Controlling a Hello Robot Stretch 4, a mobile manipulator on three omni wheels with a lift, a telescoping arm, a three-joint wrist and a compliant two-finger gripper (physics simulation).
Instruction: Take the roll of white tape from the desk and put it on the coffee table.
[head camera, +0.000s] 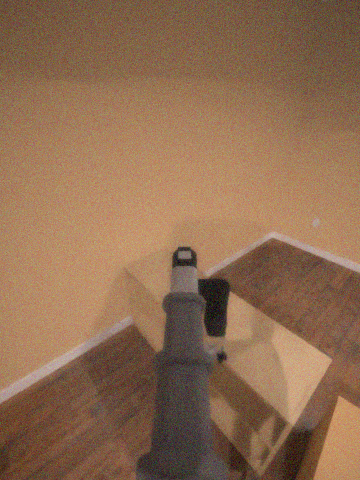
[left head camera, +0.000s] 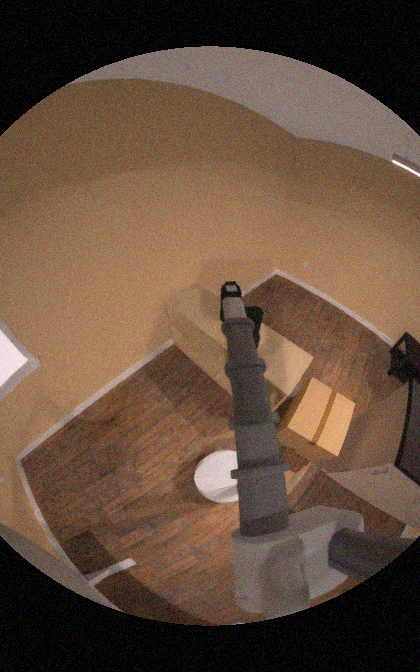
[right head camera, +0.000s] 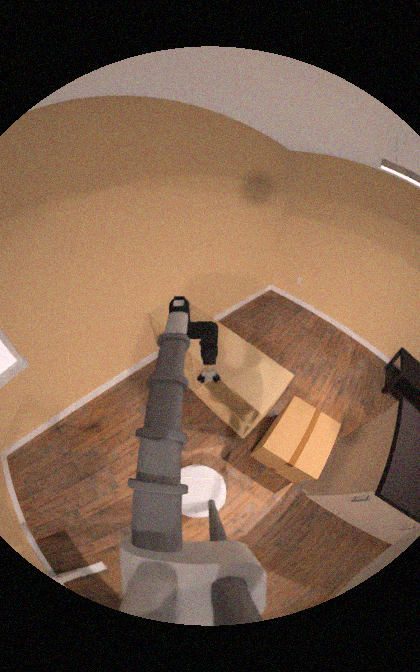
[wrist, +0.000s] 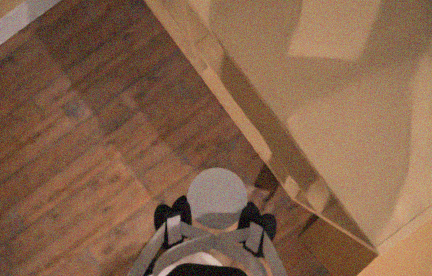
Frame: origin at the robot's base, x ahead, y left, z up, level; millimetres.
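Seen in the pictures: gripper, fingertip midpoint: (wrist: 215, 216).
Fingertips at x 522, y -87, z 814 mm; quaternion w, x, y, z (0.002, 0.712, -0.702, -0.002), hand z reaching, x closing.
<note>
A point is followed by its place in that frame.
My gripper (right head camera: 208, 377) (wrist: 215, 216) @(z 814, x 522, y -87 mm) is shut on the roll of white tape (wrist: 217, 192) @(z 840, x 548, y -86 mm), which shows as a pale grey disc between the two black fingertips in the wrist view. A long, low, tan piece of furniture with an open side, seemingly the coffee table (head camera: 300, 370) @(z 583, x 624, y -490 mm) (left head camera: 290, 355) (right head camera: 267, 372) (wrist: 350, 155) @(z 582, x 599, y -314 mm), stands by the wall. In the wrist view the gripper and the tape show over floor, left of its long edge. In the right head view they overlap that edge. The desk cannot be told for certain.
A cardboard box (head camera: 340, 445) @(z 378, x 437, y -628 mm) (left head camera: 310, 412) (right head camera: 300, 435) (wrist: 410, 250) @(z 378, x 388, y -577 mm) stands close to the table's near end. A pale cabinet-like piece with handles (left head camera: 367, 482) (right head camera: 350, 507) is at the right. A white round disc (left head camera: 215, 475) (right head camera: 205, 490) shows beside the arm. Walls meet behind the table.
</note>
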